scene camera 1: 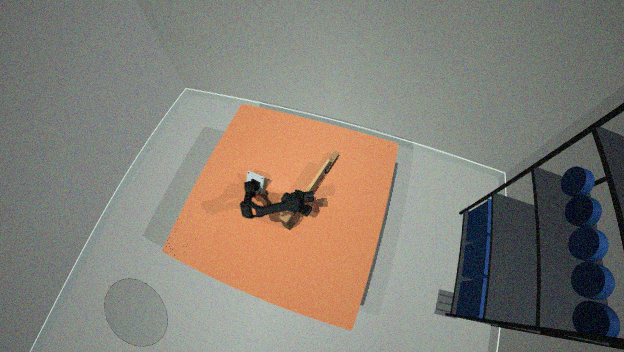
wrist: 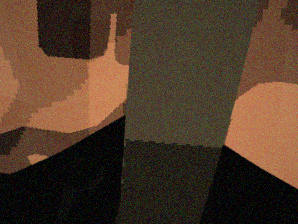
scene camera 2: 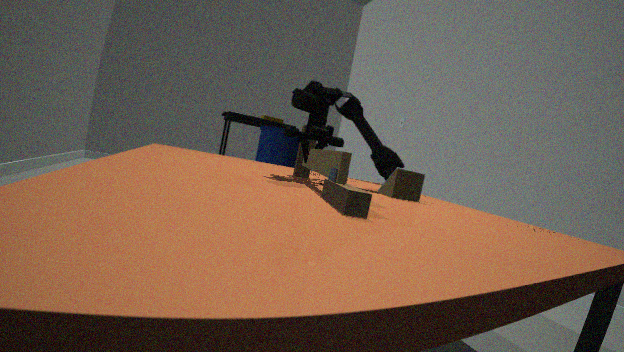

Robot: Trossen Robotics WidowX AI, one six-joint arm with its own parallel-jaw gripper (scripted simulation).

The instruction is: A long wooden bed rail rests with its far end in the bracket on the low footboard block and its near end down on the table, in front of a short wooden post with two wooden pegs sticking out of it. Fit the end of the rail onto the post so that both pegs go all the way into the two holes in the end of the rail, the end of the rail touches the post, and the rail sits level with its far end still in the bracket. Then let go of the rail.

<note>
In view: my gripper point(scene camera 2: 308, 163), a wooden rail point(scene camera 2: 318, 160) and a wooden block point(scene camera 2: 349, 200).
The wooden rail shows as well in the wrist view point(wrist: 184, 73). My gripper also shows in the wrist view point(wrist: 155, 128).
</note>
